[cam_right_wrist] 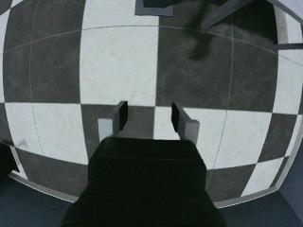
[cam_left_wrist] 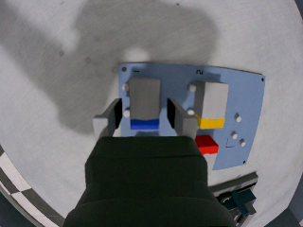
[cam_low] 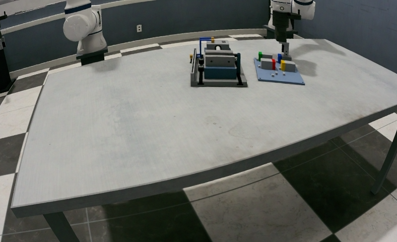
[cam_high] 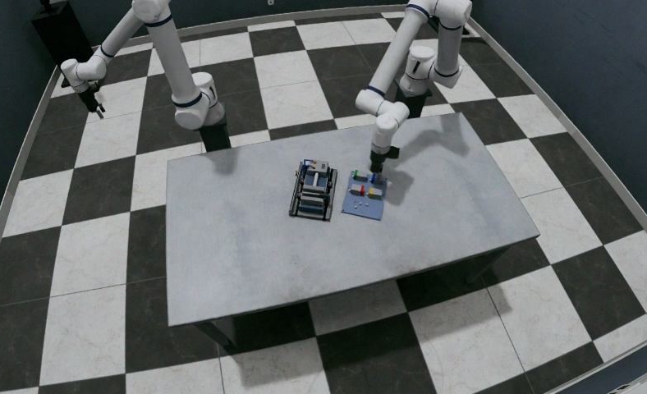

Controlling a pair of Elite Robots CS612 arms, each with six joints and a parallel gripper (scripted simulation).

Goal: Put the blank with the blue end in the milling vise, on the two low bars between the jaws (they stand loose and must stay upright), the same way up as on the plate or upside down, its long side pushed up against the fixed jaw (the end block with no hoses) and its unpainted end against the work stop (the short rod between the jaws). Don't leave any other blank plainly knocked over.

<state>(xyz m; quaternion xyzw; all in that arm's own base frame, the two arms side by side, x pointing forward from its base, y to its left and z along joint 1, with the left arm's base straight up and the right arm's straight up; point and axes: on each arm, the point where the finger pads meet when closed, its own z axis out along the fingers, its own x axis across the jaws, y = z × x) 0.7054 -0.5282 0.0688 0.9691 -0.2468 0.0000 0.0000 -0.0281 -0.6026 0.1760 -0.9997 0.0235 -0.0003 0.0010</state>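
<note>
My left gripper is now 40 mm above the blue-ended blank. The rest, counted from my left hand: green-ended blank 40 mm behind, 80 mm to the right, 40 mm below; yellow-ended blank 80 mm ahead, 40 mm to the right, 40 mm below; blue plate 60 mm ahead, 80 mm to the right, 60 mm below.
</note>
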